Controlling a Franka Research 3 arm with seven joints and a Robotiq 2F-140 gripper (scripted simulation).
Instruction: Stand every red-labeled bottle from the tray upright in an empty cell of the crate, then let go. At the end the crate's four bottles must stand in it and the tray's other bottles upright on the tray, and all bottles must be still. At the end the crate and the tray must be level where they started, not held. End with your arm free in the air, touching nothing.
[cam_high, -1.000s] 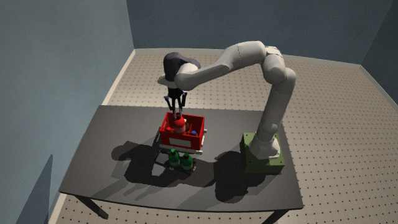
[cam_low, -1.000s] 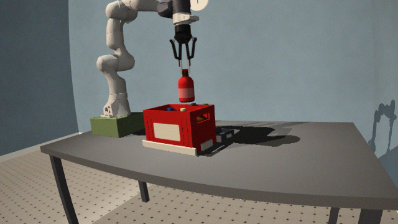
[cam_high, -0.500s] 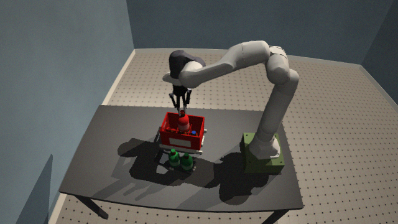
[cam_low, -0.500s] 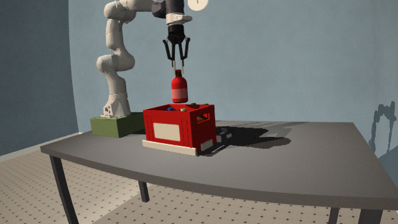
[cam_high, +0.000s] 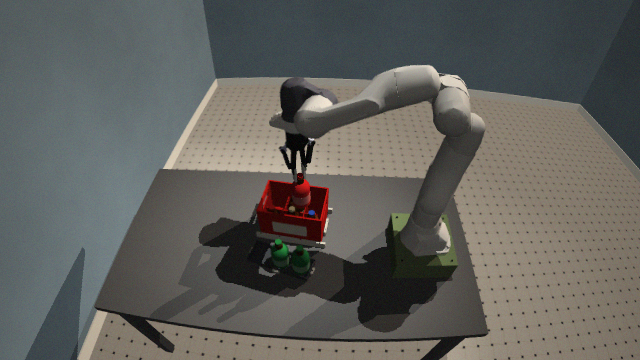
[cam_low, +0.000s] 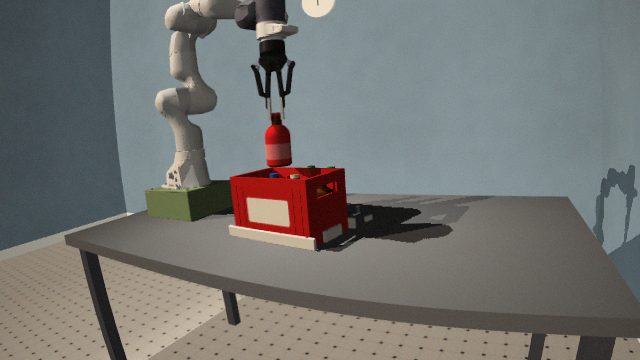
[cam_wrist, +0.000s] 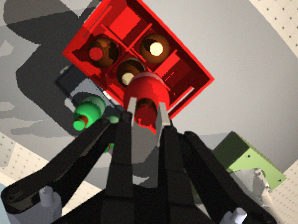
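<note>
My hand is 9 cm above the red-labeled bottle. Also, from my hand: red crate: 27 cm below, 4 cm ahead, 2 cm to the right.
</note>
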